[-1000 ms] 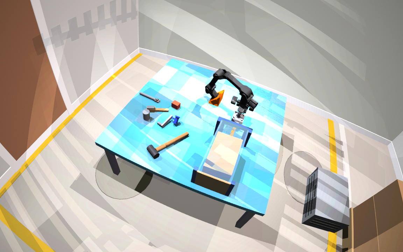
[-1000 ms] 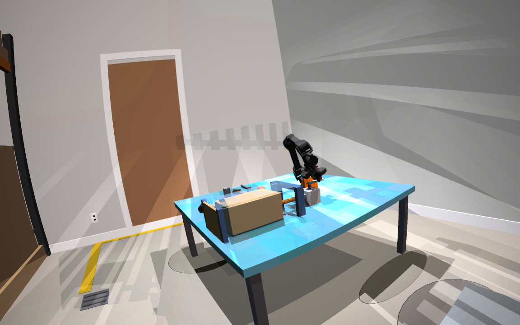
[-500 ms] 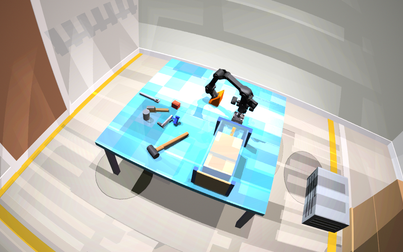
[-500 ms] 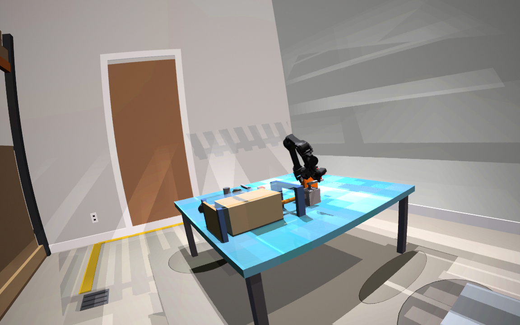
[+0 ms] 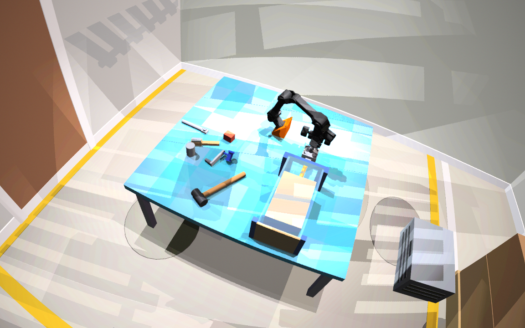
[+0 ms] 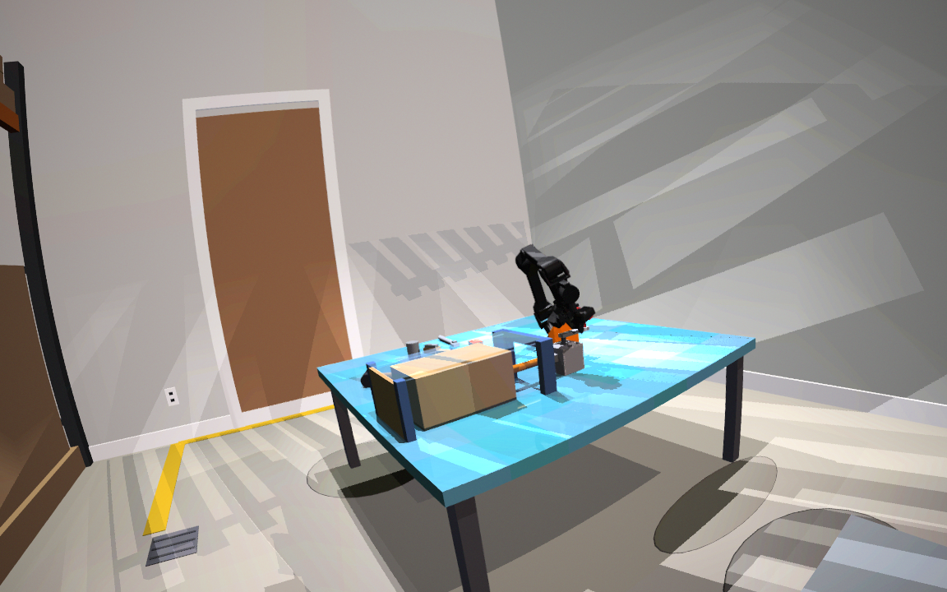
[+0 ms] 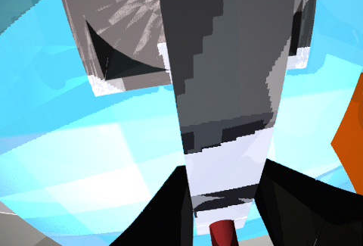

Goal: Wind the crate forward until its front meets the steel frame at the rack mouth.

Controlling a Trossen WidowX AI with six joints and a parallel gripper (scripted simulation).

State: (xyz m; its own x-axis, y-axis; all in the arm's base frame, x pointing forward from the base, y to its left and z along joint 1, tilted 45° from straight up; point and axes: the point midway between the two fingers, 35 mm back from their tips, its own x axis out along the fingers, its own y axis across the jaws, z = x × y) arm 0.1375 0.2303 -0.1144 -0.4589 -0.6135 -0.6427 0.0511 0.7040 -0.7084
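My gripper tip is 10 mm short of the winch handle and 20 mm below it. The rest, counted from my gripper tip: clear-panelled cubby 480 mm ahead, 20 mm to the right; red knob 30 mm behind, 50 mm above; grey winch 60 mm ahead, 10 mm to the right, 80 mm below.
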